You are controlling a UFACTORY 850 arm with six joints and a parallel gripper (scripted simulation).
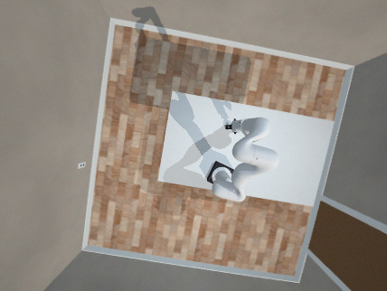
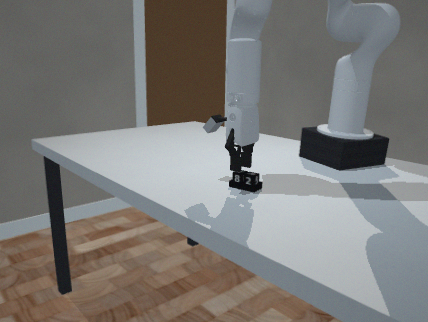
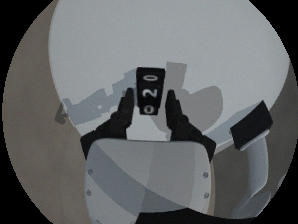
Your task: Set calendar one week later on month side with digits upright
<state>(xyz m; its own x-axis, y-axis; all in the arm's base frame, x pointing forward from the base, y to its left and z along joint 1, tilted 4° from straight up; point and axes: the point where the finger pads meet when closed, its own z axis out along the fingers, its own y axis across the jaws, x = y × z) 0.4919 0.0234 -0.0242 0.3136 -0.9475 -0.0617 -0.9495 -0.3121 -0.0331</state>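
Right now the black calendar tray is 6 cm below my hand, 2 cm to the left of it and 1 cm behind it.
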